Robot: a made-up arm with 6 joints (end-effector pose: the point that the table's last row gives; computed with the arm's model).
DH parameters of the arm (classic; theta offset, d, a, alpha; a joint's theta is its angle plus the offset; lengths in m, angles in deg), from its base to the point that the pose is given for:
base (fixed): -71.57 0 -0.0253 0
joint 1: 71.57 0.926 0.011 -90
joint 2: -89.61 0 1.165 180
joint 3: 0.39 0.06 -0.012 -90
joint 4: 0 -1.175 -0.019 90
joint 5: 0 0.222 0.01 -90
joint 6: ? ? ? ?
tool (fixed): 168.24 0.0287 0 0
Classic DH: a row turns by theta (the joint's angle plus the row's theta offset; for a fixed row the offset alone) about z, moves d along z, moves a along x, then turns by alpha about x.
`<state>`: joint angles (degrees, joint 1 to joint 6).
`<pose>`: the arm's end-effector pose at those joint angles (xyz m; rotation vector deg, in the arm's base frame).
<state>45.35 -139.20 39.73 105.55 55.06 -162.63</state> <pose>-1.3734 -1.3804 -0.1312 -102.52 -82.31 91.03</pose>
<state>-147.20 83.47 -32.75 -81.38 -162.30 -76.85</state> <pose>-0.3993 -0.1465 0.1256 -11.52 37.44 -77.09</pose>
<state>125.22 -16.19 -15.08 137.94 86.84 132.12</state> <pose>-0.5762 0.6827 2.1905 3.86 -140.86 -34.95</pose>
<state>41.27 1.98 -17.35 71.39 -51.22 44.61</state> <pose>1.0338 0.7557 1.8638 -94.09 122.80 -11.12</pose>
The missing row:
joint 6: -69.9 0.0038 0.0189 -136.58
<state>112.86 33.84 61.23 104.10 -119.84 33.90</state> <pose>-0.5894 1.5514 2.6282 -53.30 93.61 2.71</pose>
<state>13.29 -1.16 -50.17 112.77 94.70 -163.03</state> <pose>0.8816 0.2589 1.3168 -86.80 -84.01 -71.26</pose>
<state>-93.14 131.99 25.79 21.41 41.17 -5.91</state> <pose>-0.3151 -0.5933 -1.0038 102.83 39.79 11.94</pose>
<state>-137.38 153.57 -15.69 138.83 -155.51 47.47</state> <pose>0.4740 0.3851 -0.5070 11.98 -84.41 -36.61</pose>
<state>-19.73 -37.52 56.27 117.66 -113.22 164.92</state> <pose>-0.9012 0.3532 2.9980 -47.75 -159.48 27.12</pose>
